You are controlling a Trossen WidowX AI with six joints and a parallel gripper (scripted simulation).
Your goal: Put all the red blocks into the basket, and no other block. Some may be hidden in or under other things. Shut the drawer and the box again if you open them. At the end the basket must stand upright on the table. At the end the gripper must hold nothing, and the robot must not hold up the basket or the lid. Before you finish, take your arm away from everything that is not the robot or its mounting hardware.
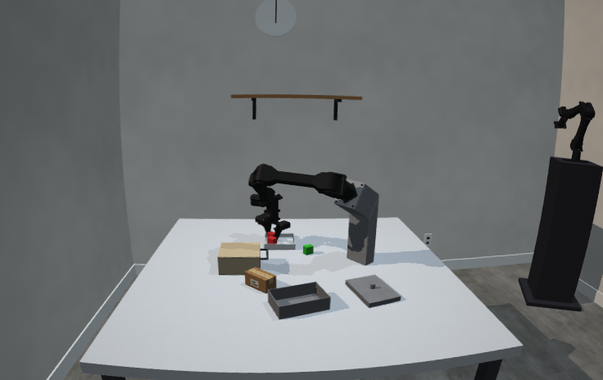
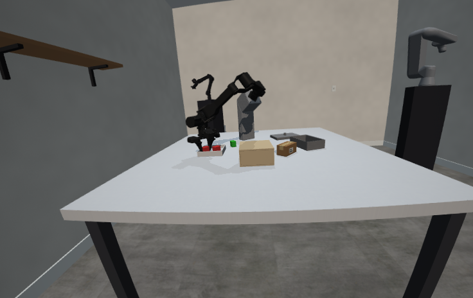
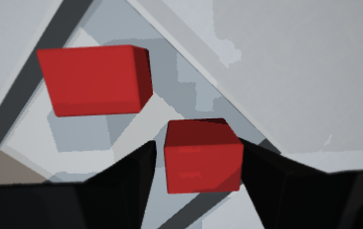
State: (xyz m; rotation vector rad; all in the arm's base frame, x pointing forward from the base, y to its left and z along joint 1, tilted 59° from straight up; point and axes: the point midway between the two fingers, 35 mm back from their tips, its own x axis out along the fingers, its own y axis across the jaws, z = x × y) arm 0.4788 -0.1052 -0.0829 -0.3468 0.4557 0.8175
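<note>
My gripper is now 560 mm past the knobbed lid, 310 mm to the right of it and 30 mm above it. Round my hand: cardboard box (430 mm to the left, 160 mm behind, 20 mm below); dark grey box (500 mm to the left, 340 mm behind, 40 mm below); shallow basket (40 mm below, 40 mm behind, 10 mm to the left).
</note>
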